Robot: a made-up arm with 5 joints. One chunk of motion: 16 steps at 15 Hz.
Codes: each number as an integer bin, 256 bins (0 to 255) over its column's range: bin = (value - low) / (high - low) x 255, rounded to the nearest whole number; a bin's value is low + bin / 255 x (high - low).
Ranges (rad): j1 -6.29..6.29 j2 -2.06..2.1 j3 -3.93..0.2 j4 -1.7..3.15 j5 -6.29..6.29
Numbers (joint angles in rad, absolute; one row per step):
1: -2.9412 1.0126 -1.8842 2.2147 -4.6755
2: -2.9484 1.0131 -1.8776 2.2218 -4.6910
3: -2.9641 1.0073 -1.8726 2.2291 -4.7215
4: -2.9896 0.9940 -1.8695 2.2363 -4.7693
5: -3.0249 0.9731 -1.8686 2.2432 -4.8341
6: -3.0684 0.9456 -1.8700 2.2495 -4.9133
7: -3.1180 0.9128 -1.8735 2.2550 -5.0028
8: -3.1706 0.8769 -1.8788 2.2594 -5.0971
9: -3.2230 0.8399 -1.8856 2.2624 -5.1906
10: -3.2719 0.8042 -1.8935 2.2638 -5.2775
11: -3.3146 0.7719 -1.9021 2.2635 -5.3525
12: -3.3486 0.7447 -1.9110 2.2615 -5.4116
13: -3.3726 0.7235 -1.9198 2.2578 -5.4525
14: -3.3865 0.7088 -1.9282 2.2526 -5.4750
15: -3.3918 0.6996 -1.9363 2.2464 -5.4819
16: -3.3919 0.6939 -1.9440 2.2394 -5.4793
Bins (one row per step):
1: 68 188 126 206 33
2: 68 188 127 206 32
3: 67 188 127 207 32
4: 67 187 127 207 31
5: 66 186 127 207 30
6: 65 184 127 208 28
7: 64 182 127 208 26
8: 63 180 127 208 24
9: 62 178 126 208 22
10: 61 176 126 208 21
11: 60 174 125 208 19
12: 60 172 125 208 18
13: 59 171 124 208 17
14: 59 170 124 208 17
15: 59 169 123 207 16
16: 59 169 123 207 16

